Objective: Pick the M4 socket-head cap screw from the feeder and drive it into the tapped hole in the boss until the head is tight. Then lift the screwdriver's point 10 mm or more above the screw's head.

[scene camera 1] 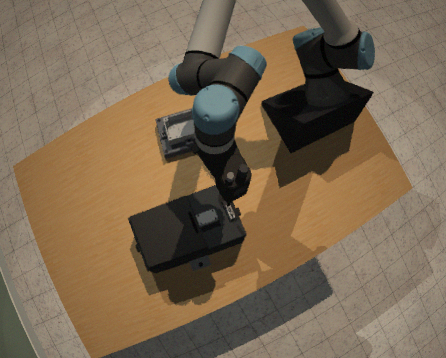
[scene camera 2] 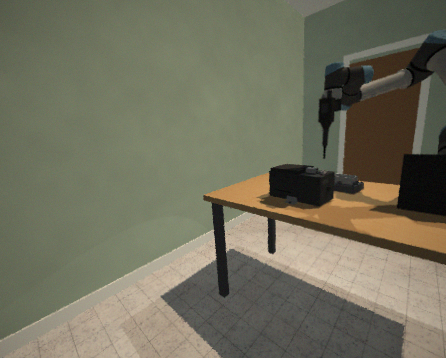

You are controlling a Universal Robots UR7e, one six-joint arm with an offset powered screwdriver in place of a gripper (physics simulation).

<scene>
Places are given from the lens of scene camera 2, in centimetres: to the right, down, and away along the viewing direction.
black feeder [scene camera 2: 312, 192]: 42, 6, 94
</scene>
